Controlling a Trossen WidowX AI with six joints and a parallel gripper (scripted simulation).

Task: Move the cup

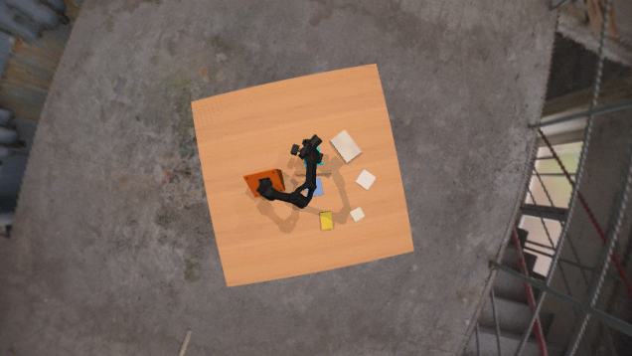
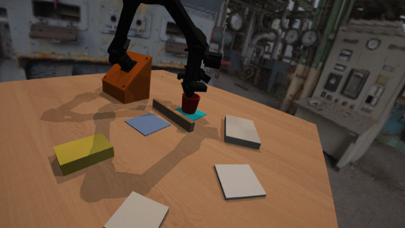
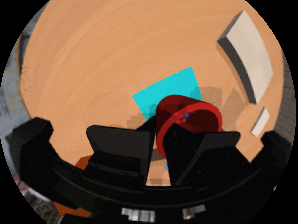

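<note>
Right now my gripper tip is 30 mm short of the red cup and 20 mm to the left of it. From my gripper tip the other things lie so: yellow block 430 mm to the right, 30 mm below, 30 mm ahead; cyan pad 50 mm below, 30 mm ahead, 20 mm to the right; wooden bar 110 mm to the right, 30 mm below, 10 mm ahead.
</note>
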